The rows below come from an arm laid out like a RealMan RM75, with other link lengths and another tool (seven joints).
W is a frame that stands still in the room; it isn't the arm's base.
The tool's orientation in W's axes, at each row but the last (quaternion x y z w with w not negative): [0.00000, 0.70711, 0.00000, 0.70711]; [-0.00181, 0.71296, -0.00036, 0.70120]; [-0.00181, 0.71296, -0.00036, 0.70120]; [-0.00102, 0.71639, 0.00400, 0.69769]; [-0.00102, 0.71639, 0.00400, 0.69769]
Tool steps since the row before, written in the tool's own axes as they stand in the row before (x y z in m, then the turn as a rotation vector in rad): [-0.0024, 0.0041, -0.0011, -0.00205, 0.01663, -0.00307]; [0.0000, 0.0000, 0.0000, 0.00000, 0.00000, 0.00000]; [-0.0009, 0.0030, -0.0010, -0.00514, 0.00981, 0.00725]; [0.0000, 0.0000, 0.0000, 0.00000, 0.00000, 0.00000]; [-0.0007, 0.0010, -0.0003, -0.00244, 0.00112, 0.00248]
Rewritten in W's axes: [-0.0011, 0.0041, 0.0024, -0.00307, 0.01663, 0.00205]; [0.0000, 0.0000, 0.0000, 0.00000, 0.00000, 0.00000]; [-0.0010, 0.0030, 0.0009, 0.00731, 0.00984, 0.00499]; [0.0000, 0.0000, 0.0000, 0.00000, 0.00000, 0.00000]; [-0.0003, 0.0010, 0.0007, 0.00254, 0.00113, 0.00238]
